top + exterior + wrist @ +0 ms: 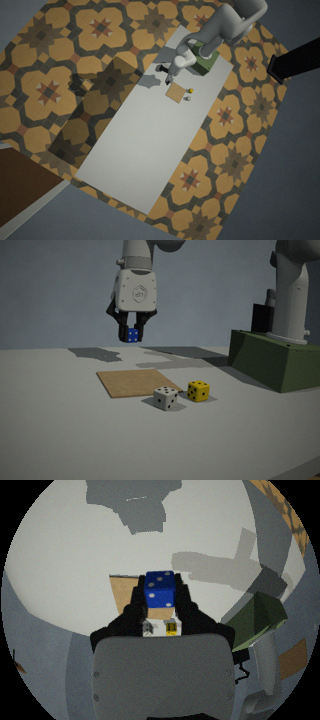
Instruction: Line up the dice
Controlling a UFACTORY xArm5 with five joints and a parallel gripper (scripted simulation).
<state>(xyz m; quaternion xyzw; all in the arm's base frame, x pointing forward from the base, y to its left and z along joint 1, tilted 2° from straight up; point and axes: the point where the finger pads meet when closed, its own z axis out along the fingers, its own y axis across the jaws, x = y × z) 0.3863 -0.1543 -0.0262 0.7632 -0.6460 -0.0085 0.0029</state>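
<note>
Now: hand 2 cm short of the tan mat, 12 cm to the right of it and 8 cm above it. Round my hand: white die: 1 cm ahead, 24 cm to the left, 7 cm below; blue die: 1 cm below; yellow die: 6 cm behind, 22 cm to the left, 7 cm below.
</note>
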